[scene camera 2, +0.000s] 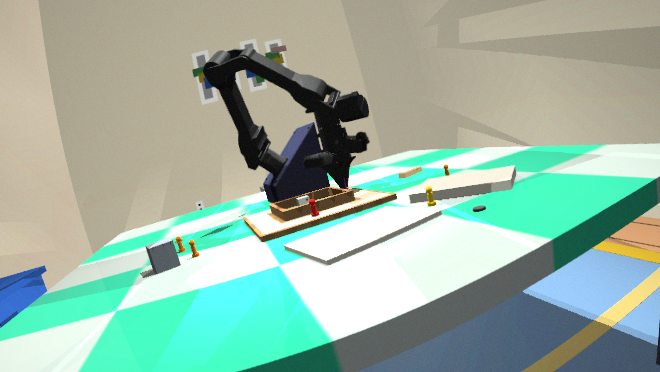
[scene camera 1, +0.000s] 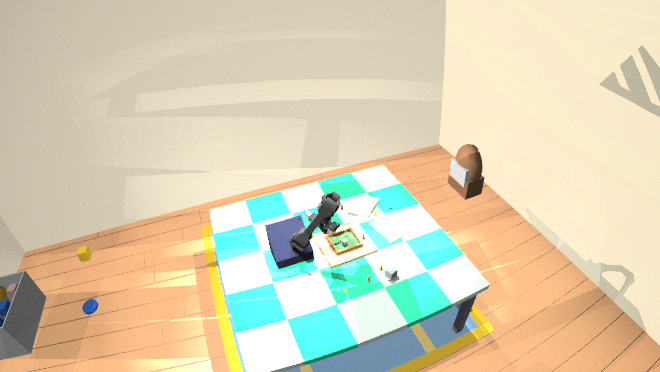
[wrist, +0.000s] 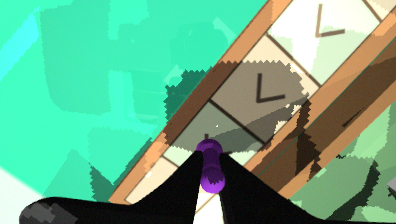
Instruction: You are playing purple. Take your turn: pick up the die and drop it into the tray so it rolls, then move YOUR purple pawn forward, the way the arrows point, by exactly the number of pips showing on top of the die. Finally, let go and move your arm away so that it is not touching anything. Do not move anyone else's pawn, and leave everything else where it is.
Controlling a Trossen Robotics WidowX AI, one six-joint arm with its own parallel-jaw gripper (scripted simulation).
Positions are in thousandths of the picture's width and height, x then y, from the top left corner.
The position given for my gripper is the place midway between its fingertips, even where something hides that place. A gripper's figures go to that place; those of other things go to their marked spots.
Scene:
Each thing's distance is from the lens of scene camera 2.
my gripper (scene camera 2: 522,504): 100 cm
grey box (scene camera 2: 246,684): 74 cm

